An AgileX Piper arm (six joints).
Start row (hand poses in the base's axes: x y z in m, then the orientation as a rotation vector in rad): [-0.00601 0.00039 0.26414 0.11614 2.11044 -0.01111]
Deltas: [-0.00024 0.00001 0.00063 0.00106 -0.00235 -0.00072]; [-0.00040 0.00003 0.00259 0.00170 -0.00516 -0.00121]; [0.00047 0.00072 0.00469 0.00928 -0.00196 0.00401]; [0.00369 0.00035 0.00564 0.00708 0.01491 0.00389]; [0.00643 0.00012 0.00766 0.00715 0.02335 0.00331]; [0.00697 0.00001 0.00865 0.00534 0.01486 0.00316]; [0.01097 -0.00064 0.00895 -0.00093 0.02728 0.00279]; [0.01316 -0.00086 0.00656 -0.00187 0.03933 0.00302]
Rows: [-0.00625 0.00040 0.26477 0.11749 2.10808 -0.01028]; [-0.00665 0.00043 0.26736 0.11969 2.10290 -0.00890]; [-0.00618 0.00115 0.27205 0.12101 2.10141 0.00338]; [-0.00249 0.00150 0.27769 0.12155 2.11668 0.01229]; [0.00394 0.00162 0.28535 0.12299 2.14032 0.02050]; [0.01091 0.00163 0.29400 0.12324 2.15543 0.02723]; [0.02188 0.00099 0.30295 0.12070 2.18285 0.02630]; [0.03504 0.00013 0.30951 0.11776 2.22230 0.02378]
